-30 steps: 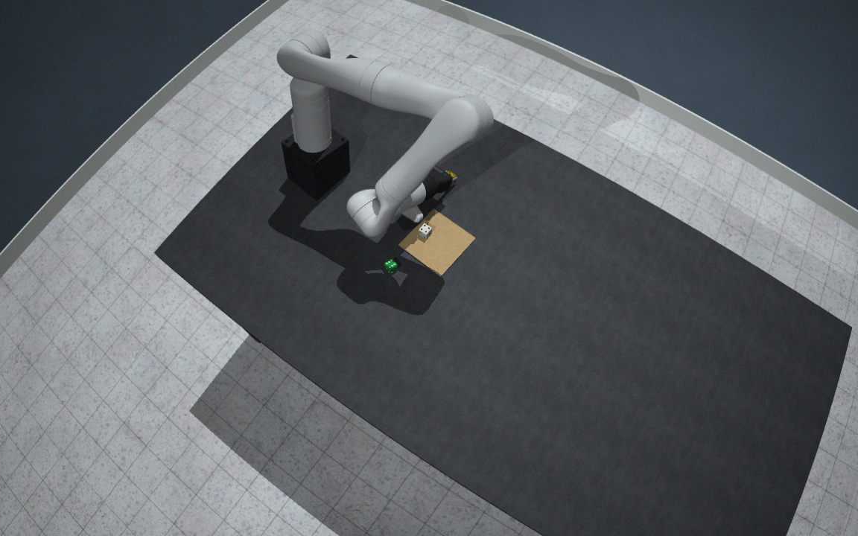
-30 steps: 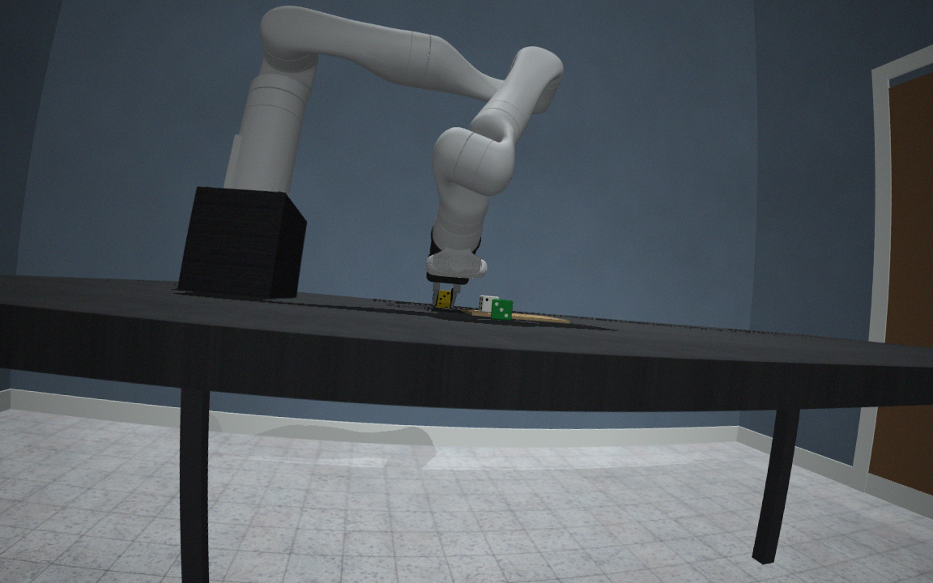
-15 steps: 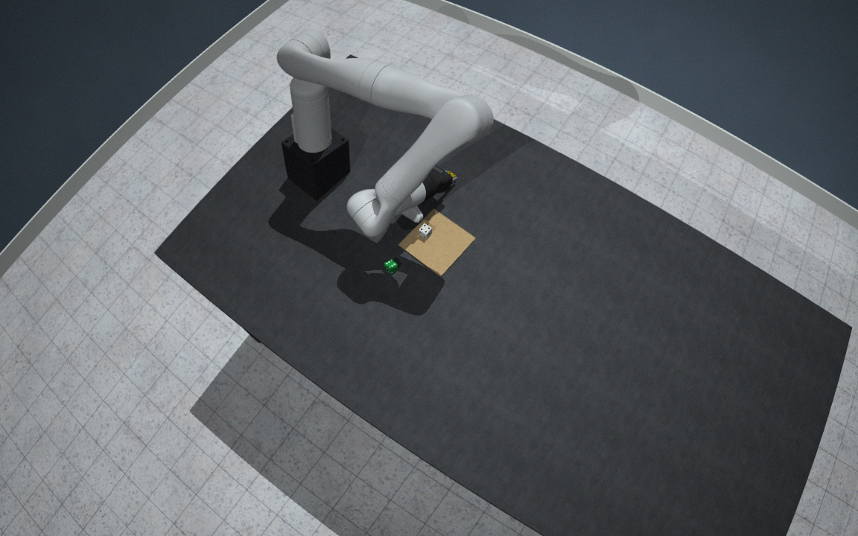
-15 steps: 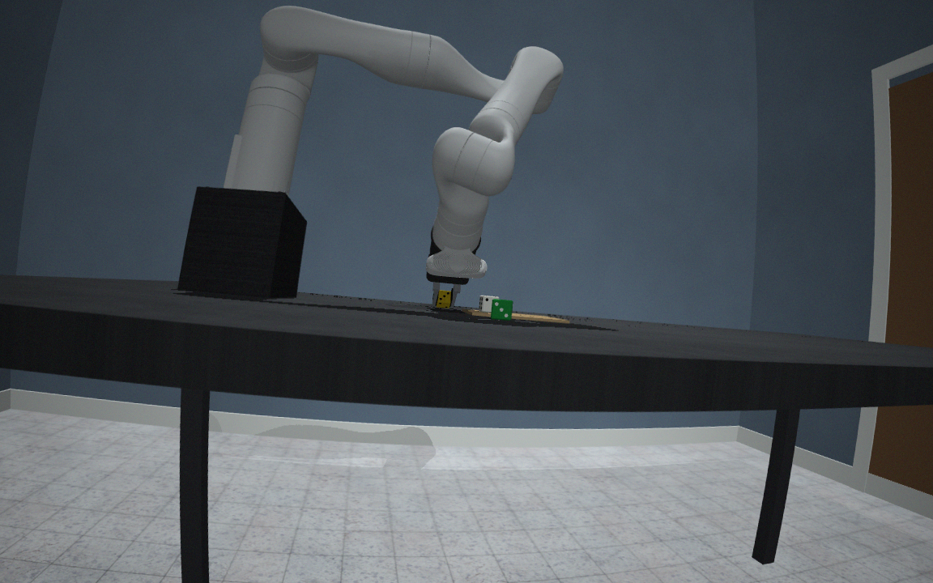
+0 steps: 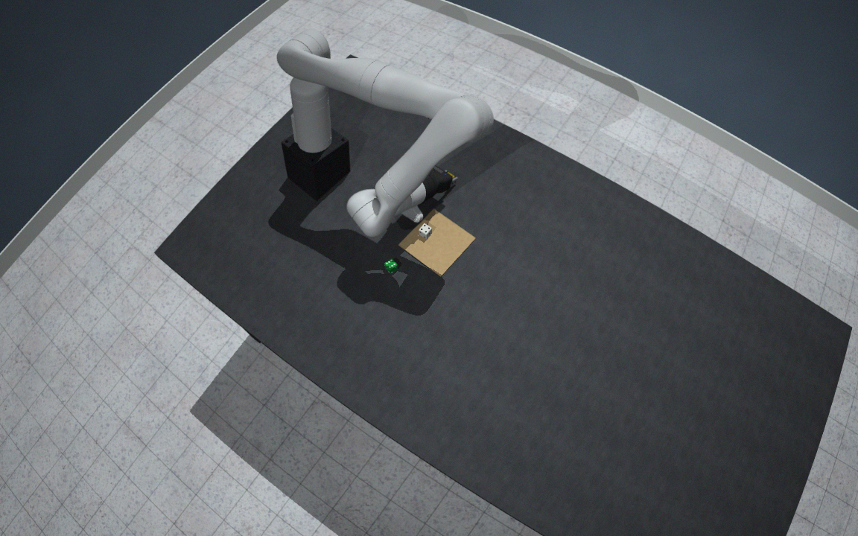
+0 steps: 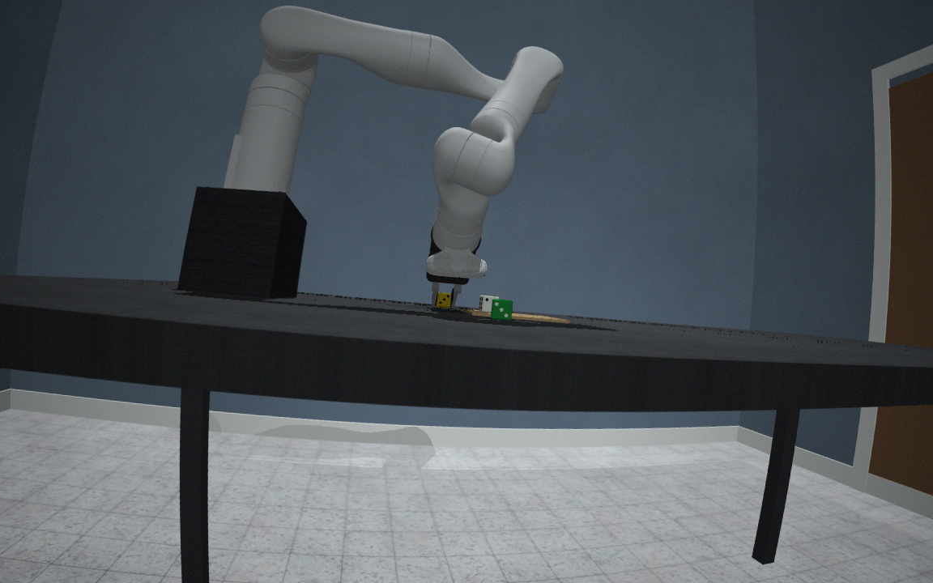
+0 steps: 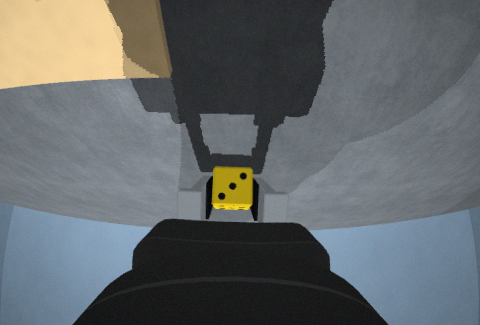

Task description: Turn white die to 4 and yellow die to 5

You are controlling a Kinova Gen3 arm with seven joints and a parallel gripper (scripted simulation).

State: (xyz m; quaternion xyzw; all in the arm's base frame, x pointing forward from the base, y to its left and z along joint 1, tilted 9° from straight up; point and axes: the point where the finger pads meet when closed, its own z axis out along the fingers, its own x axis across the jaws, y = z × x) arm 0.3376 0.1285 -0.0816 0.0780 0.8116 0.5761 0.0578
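My gripper is now 30 mm short of the white die and 170 mm to the left of it. Also, from my hand: green die 290 mm to the right, 10 mm below; yellow die 10 mm below; tan mat 60 mm ahead, 170 mm to the right, 20 mm below.
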